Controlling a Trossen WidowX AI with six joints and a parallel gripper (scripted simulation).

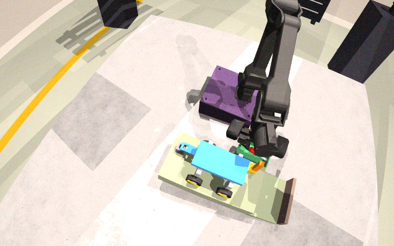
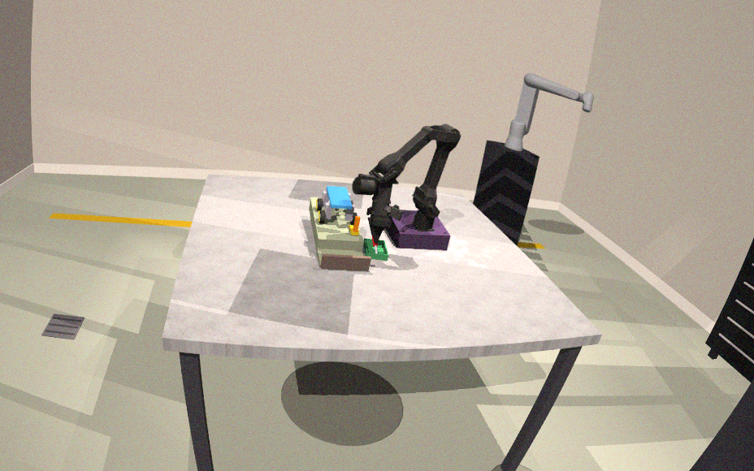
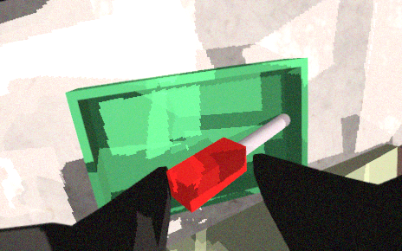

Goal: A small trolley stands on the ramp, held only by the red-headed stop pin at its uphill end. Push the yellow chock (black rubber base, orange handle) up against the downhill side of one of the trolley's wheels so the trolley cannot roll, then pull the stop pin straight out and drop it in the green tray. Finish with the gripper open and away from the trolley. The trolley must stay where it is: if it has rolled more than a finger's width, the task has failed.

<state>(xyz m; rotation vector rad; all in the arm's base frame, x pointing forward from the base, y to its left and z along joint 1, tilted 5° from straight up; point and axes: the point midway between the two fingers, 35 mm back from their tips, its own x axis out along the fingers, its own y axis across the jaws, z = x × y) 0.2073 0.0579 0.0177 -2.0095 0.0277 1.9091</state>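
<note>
Right now the yellow chock is 70 mm ahead of my gripper tip, 20 mm to the right of it and 50 mm above it. Round my gripper tip: blue trolley (110 mm ahead, 120 mm to the right, 70 mm above); then red-headed stop pin (20 mm to the left, 10 mm below); then pale green ramp (110 mm ahead, 120 mm to the right, 10 mm above).
</note>
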